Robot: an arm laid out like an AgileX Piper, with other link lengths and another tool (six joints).
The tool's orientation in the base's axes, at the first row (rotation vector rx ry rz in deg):
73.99, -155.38, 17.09
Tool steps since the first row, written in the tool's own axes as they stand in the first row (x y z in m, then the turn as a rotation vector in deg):
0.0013, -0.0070, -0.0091, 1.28, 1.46, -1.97
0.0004, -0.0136, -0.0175, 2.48, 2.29, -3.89
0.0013, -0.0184, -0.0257, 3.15, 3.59, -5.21
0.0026, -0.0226, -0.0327, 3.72, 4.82, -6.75
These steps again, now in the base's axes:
0.0049, -0.0032, 0.0100, -1.89, 0.39, 1.98
0.0108, -0.0047, 0.0188, -3.24, 0.43, 3.98
0.0142, -0.0064, 0.0275, -4.63, 1.03, 5.24
0.0168, -0.0084, 0.0351, -5.91, 1.71, 6.69

